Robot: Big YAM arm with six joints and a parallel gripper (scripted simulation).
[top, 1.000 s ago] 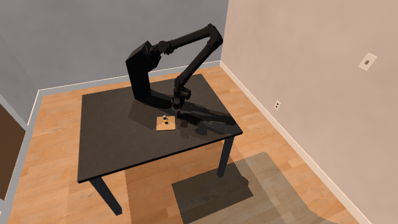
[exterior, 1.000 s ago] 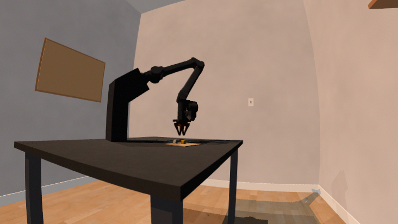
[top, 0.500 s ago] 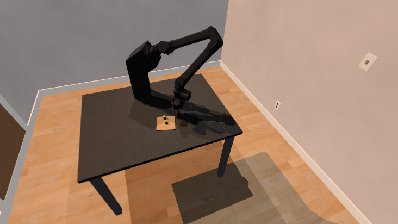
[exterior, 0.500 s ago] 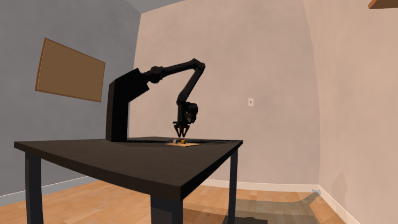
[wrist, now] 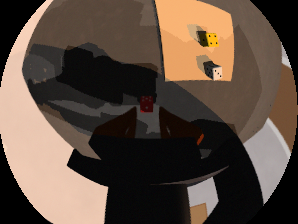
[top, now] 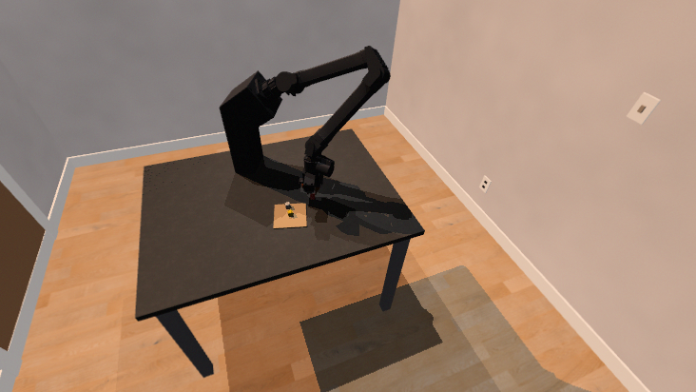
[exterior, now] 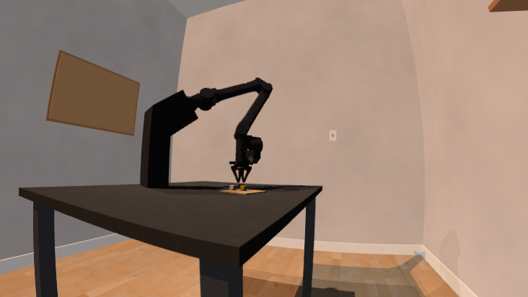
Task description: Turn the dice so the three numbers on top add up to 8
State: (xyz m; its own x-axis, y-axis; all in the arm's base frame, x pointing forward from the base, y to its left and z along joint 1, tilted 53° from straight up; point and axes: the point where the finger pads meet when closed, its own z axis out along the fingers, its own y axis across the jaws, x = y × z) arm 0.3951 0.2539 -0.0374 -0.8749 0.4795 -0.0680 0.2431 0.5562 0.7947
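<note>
The red die lies 30 mm below my hand. Round my hand: yellow die: 110 mm to the right, 80 mm ahead, 20 mm below; then tan mat: 110 mm to the right, 90 mm ahead, 40 mm below; then white die: 120 mm to the right, 30 mm ahead, 20 mm below.
</note>
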